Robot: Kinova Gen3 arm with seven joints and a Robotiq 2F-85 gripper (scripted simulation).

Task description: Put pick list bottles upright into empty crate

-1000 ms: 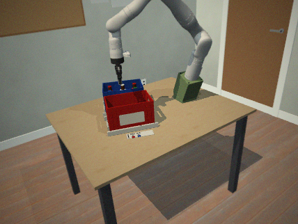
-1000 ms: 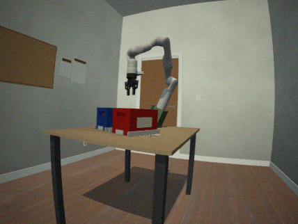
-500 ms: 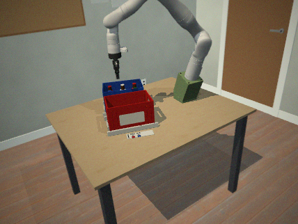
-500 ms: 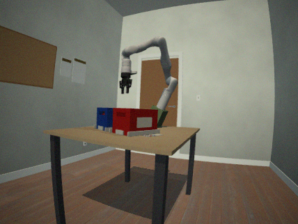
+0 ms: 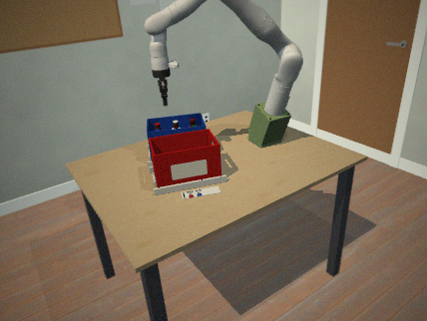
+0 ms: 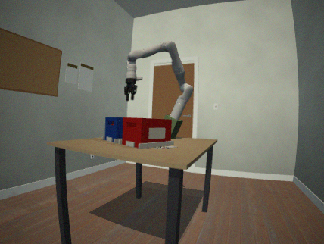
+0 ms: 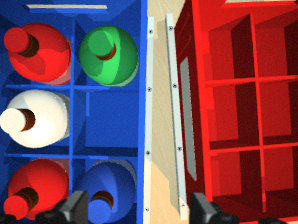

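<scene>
My hand is 23 cm above the white-label bottle, 11 cm to the left of it and 8 cm past it. From my hand the other things lie so: blue crate 23 cm below, 7 cm to the right, 6 cm behind; green-label bottle 23 cm below, 13 cm behind; blue-label bottle 23 cm below, 6 cm to the right, 4 cm ahead.
</scene>
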